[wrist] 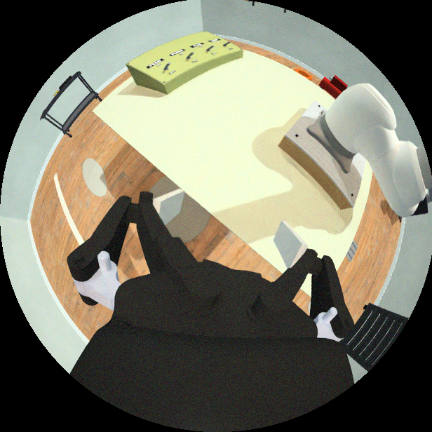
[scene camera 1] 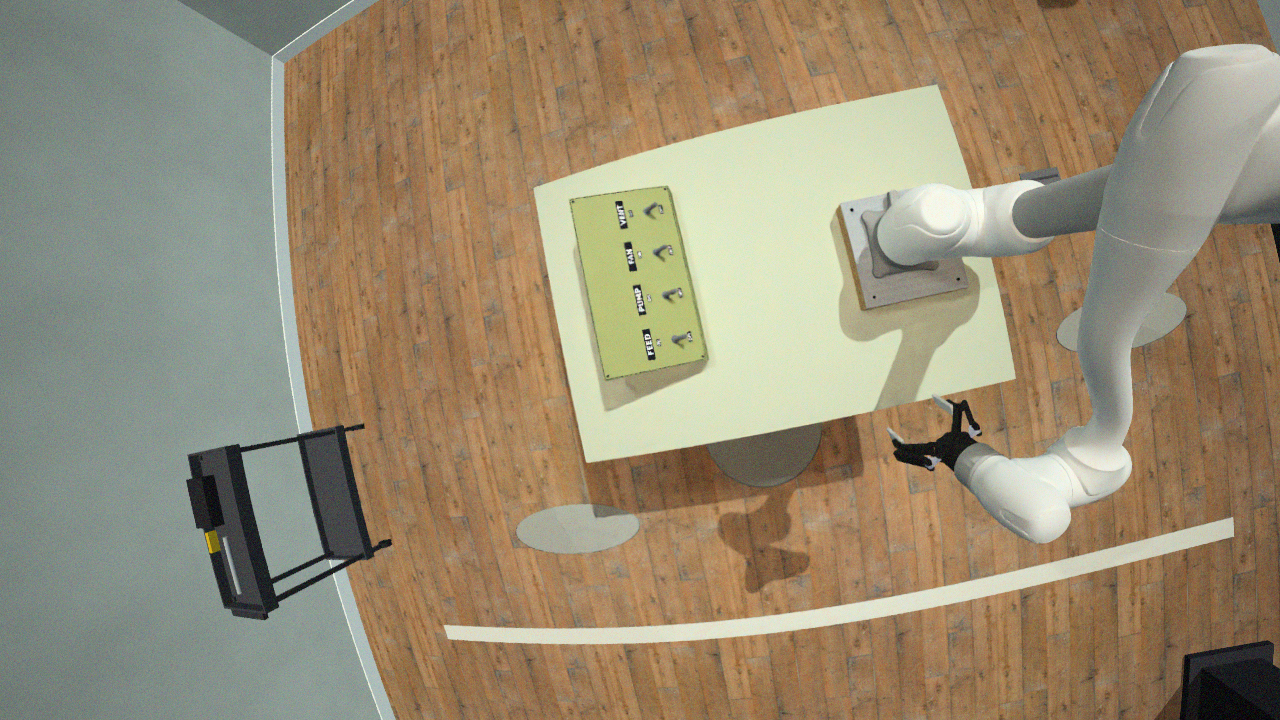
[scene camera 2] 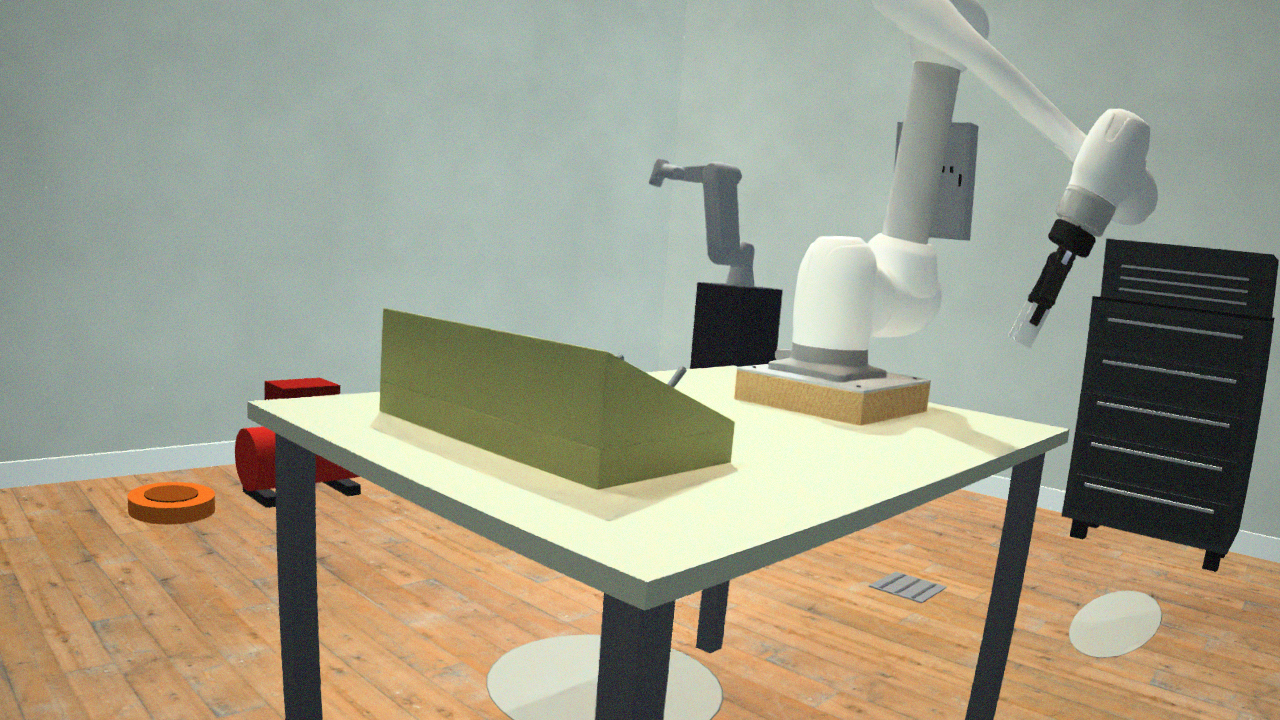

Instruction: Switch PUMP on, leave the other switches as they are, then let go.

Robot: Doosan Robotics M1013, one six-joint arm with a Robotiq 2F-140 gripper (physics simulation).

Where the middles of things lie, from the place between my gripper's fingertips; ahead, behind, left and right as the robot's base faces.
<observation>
The sloped switch panel (scene camera 2: 583, 414) is 630 mm ahead of my hand, 440 mm to the right of it and 110 mm below it.
</observation>
